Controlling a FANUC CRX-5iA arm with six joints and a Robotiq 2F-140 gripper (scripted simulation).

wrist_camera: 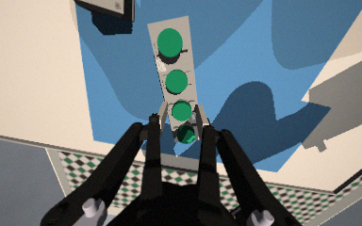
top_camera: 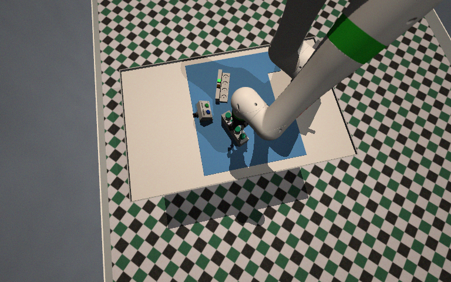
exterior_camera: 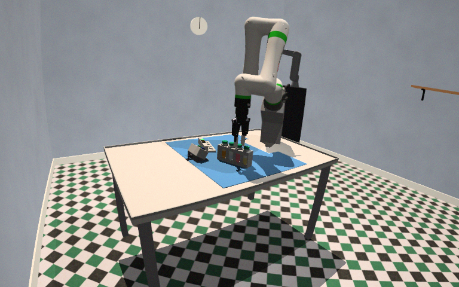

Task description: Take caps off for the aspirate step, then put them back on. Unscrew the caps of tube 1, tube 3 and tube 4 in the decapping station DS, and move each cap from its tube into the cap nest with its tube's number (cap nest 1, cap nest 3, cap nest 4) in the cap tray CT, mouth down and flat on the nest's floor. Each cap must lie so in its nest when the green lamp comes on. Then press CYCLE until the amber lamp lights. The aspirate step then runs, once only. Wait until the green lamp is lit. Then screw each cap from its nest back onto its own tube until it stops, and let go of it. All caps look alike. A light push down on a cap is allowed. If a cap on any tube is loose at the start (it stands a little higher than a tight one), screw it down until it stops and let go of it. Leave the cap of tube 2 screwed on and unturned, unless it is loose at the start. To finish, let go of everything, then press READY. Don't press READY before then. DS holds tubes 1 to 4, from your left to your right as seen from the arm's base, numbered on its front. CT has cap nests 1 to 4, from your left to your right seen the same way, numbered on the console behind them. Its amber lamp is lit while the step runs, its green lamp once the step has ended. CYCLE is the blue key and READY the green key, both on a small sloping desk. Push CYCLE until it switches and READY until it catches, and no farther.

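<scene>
The green ready key is 200 mm ahead of my hand, 160 mm to the right of it and 70 mm below it. From my hand the other things lie so: table edge: 140 mm ahead, 610 mm to the right, 140 mm below; then sloping key desk: 210 mm ahead, 140 mm to the right, 90 mm below; then blue cycle key: 190 mm ahead, 120 mm to the right, 70 mm below.
</scene>
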